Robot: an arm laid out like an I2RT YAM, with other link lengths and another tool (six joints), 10 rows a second.
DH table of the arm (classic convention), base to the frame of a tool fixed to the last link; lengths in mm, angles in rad. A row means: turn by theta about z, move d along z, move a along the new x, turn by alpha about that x. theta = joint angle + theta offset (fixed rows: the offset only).
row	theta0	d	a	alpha
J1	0	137.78	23.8	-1.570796
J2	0	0	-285.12	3.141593
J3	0.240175	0	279.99	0
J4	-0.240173	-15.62	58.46	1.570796
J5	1.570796	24.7	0	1.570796
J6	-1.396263	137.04	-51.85	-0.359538
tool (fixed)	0	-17.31	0	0
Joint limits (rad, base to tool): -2.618..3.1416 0..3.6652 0..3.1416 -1.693..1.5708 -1.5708..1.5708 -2.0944..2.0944
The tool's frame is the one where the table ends.
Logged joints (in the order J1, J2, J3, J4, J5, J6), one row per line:
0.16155, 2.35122, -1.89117, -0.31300, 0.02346, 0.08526
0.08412, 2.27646, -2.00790, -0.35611, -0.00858, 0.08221
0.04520, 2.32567, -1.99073, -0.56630, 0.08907, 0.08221
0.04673, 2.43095, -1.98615, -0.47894, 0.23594, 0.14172
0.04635, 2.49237, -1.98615, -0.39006, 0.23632, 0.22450
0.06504, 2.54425, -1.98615, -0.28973, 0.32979, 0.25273
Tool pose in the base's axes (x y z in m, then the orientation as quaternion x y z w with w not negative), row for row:
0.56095, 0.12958, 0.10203, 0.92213, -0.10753, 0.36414, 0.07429
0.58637, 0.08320, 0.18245, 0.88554, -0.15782, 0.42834, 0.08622
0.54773, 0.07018, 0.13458, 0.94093, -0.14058, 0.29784, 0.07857
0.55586, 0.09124, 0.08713, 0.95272, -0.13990, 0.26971, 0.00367
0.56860, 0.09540, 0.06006, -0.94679, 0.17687, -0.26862, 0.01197
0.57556, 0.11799, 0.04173, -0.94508, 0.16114, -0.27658, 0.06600
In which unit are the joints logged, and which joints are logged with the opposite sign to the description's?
The joints are logged in radians. Opposite sign: J3, J5.
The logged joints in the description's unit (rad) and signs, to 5 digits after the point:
0.16155, 2.35122, 1.89117, -0.31300, -0.02346, 0.08526
0.08412, 2.27646, 2.00790, -0.35611, 0.00858, 0.08221
0.04520, 2.32567, 1.99073, -0.56630, -0.08907, 0.08221
0.04673, 2.43095, 1.98615, -0.47894, -0.23594, 0.14172
0.04635, 2.49237, 1.98615, -0.39006, -0.23632, 0.22450
0.06504, 2.54425, 1.98615, -0.28973, -0.32979, 0.25273

